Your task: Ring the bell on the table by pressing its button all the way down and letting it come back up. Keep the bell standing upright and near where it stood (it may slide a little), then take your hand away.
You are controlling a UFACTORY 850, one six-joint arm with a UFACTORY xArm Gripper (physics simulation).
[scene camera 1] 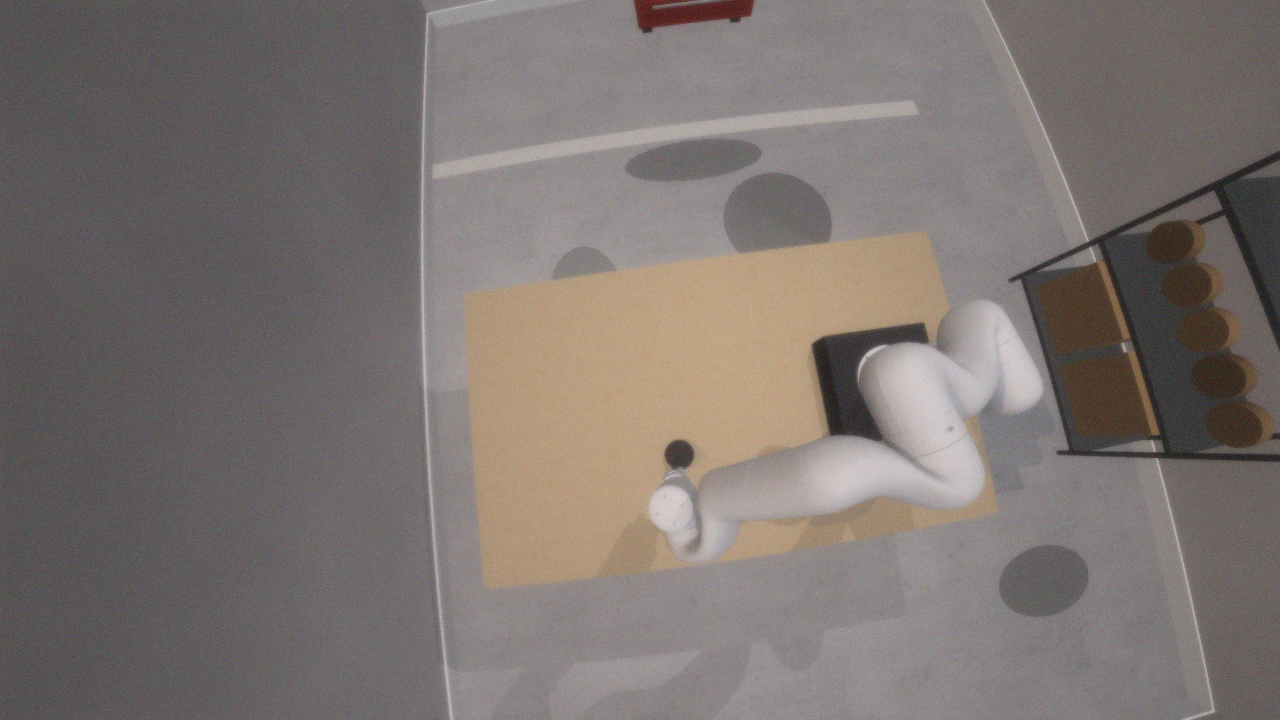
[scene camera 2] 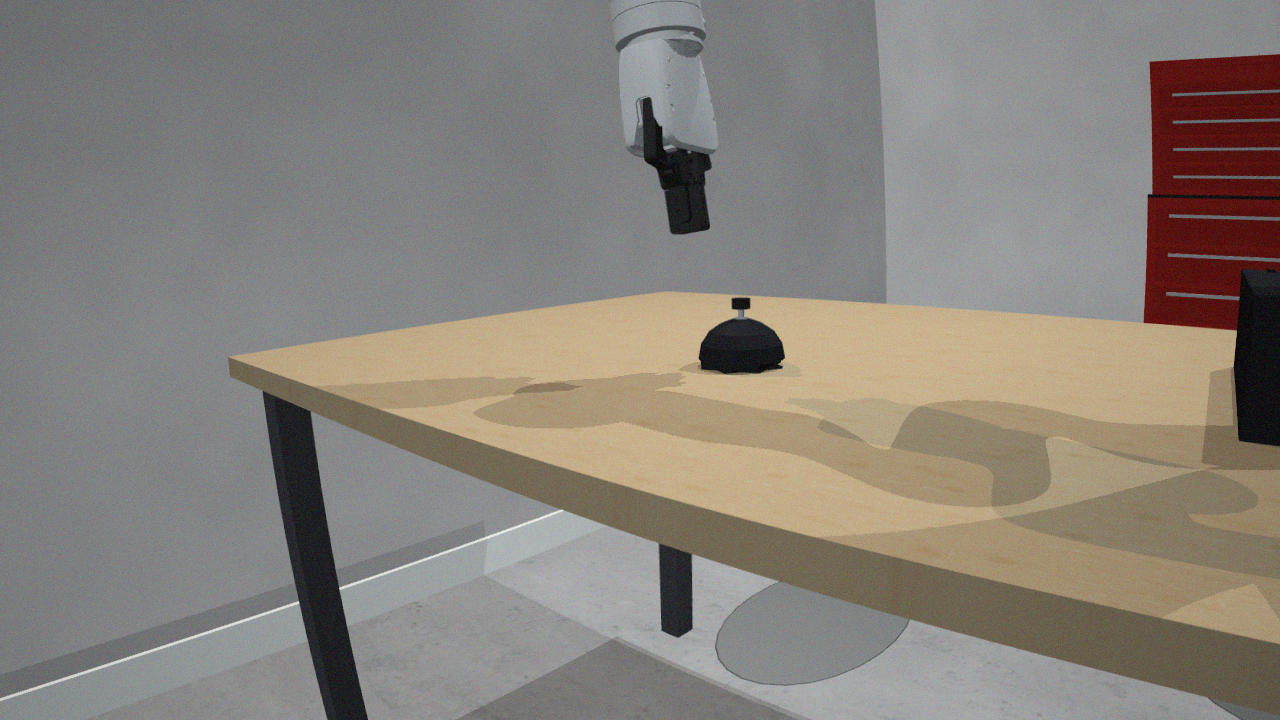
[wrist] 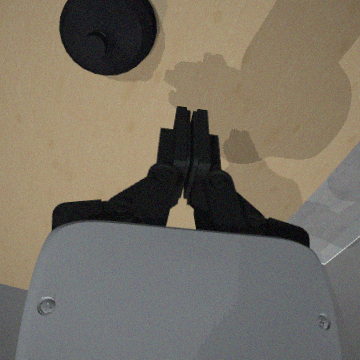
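A black dome bell [scene camera 1: 679, 454] [scene camera 2: 741, 346] [wrist: 108, 37] stands upright on the wooden table [scene camera 1: 572, 358] [scene camera 2: 537, 447] [wrist: 45, 165]. Its small black button [scene camera 2: 741, 303] sits raised on a thin metal stem above the dome. My gripper [scene camera 2: 690, 231] [wrist: 187, 127] is shut and empty, its fingertips together. It hangs tilted above the table, higher than the button and apart from the bell. In the wrist view the bell lies ahead of the fingertips and to the left. In scene camera 1 the fingers are hidden under the arm.
The arm's black base block [scene camera 1: 832, 385] [scene camera 2: 1260, 358] stands on the table. The arm reaches along one long side of the table in scene camera 1. Beyond the table are a red drawer cabinet [scene camera 1: 694, 12] [scene camera 2: 1217, 232] and a shelf rack [scene camera 1: 1134, 344] with boxes and round items.
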